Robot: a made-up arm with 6 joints.
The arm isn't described. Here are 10 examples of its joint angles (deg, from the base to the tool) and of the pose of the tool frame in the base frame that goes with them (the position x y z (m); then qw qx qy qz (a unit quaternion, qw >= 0)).
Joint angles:
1: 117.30 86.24 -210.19 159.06 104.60 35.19
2: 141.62 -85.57 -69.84 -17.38 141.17 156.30
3: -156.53 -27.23 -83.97 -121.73 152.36 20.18
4: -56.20 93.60 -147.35 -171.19 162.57 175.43
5: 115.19 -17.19 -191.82 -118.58 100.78 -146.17
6: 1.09 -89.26 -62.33 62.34 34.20 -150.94
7: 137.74 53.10 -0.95 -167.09 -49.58 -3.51
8: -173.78 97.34 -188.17 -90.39 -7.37 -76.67
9: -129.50 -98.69 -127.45 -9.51 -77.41 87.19
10: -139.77 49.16 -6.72 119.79 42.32 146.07
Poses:
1: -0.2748 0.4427 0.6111 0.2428 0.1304 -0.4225 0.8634
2: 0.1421 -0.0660 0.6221 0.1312 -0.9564 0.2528 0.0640
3: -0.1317 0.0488 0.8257 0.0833 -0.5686 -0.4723 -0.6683
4: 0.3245 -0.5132 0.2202 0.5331 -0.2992 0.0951 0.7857
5: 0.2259 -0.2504 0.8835 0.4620 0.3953 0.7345 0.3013
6: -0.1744 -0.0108 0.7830 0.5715 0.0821 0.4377 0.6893
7: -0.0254 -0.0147 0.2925 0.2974 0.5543 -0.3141 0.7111
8: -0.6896 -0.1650 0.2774 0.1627 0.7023 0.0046 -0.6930
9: 0.4169 0.4763 0.3589 0.2445 0.2976 0.8264 0.4107
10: -0.0259 -0.0325 0.0929 0.0195 -0.8172 0.4668 -0.3375
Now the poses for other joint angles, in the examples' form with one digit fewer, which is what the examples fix.
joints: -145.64 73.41 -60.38 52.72 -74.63 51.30
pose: -0.381 -0.149 0.049 0.546 -0.430 -0.714 0.086
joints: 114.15 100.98 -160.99 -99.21 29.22 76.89
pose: -0.307 0.639 0.024 0.223 -0.419 -0.713 -0.516
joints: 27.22 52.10 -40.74 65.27 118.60 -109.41
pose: 0.162 0.210 0.122 0.829 -0.429 -0.213 0.290
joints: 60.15 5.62 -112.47 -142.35 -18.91 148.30
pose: 0.171 0.427 0.709 0.440 -0.580 -0.387 -0.566
